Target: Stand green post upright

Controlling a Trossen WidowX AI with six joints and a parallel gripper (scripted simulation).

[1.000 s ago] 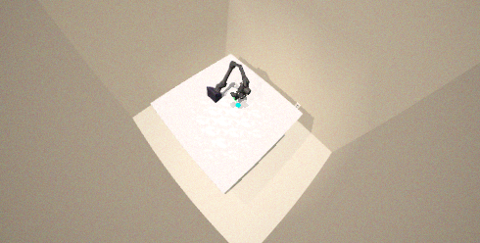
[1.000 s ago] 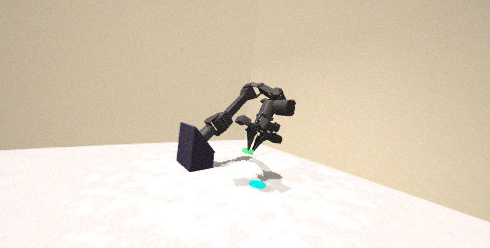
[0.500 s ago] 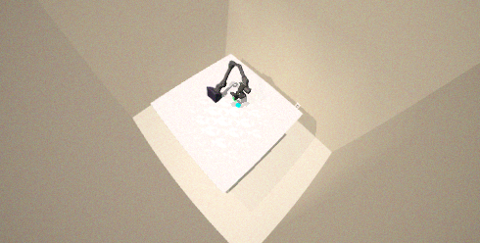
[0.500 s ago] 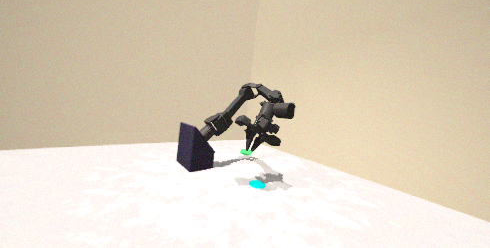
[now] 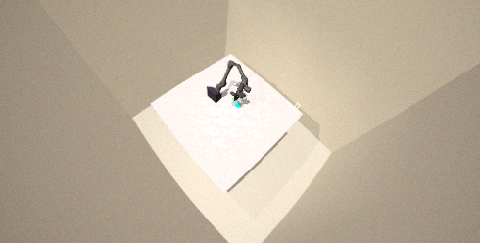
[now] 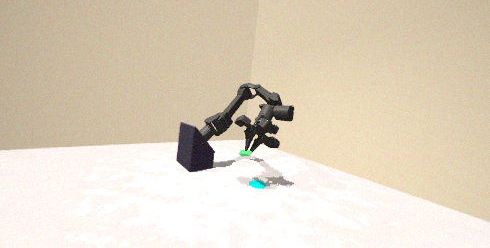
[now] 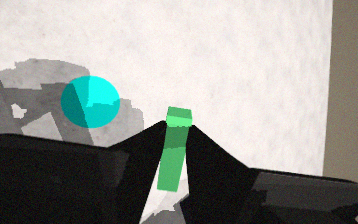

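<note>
The cyan circle is 11 cm below my gripper tip, 4 cm to the left of it and 2 cm ahead of it. From my gripper tip the other things lie so: green post (2 cm behind, 1 cm below).
</note>
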